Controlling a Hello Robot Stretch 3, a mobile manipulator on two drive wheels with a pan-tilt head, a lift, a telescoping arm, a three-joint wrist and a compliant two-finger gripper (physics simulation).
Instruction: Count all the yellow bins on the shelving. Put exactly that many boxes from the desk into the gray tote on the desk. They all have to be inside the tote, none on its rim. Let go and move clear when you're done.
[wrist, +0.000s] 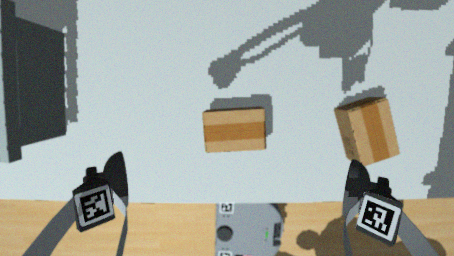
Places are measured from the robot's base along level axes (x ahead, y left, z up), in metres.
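Pixels of known places: gripper, fingertip midpoint: (234, 175); robot's base, origin of the base link: (226, 214).
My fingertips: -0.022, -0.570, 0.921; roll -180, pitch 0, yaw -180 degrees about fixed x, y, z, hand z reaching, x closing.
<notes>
Ahead of a thing's pixels: the offset from my fingertips to its top centre, as dx, dy, dz. "*": to the spot under its first point. Level surfaces: height alone.
Two brown cardboard boxes with darker tape stripes lie on the pale desk. One box {+0.001, -0.009, -0.150} (234, 131) is near the middle of the view. The other box {-0.202, -0.013, -0.150} (371, 131) is at the right, turned at an angle, just beyond the right fingertip in the view. My gripper (234, 175) is wide open with nothing between its fingers; it hangs above the desk's front edge, and the middle box shows ahead of the gap between the fingertips. The yellow bins, the shelving and a gray tote that I can name for sure do not show.
A dark gray, box-like object {* +0.293, -0.067, -0.150} (40, 85) stands on the desk {dz -0.200} (150, 150) at the left edge of the view. Shadows of the arm fall across the desk top. Below the desk's front edge are the wooden floor {dz -0.920} (165, 227) and the robot's gray base (250, 230).
</notes>
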